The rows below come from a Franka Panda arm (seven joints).
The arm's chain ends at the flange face. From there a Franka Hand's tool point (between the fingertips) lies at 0.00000 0.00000 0.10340 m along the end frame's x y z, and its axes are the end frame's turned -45 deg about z.
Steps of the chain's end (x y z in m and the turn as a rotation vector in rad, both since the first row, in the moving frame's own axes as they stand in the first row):
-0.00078 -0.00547 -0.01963 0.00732 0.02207 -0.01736
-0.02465 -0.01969 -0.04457 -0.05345 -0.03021 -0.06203
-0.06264 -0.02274 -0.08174 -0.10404 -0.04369 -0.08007
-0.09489 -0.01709 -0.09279 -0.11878 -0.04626 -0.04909
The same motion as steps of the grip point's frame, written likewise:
0.00547 -0.00336 -0.01966 -0.01043 0.02078 -0.01736
-0.00956 -0.02947 -0.04476 -0.01643 -0.05916 -0.06203
-0.03880 -0.05554 -0.08240 -0.04267 -0.10446 -0.08007
-0.06691 -0.07360 -0.09363 -0.05128 -0.11670 -0.04909

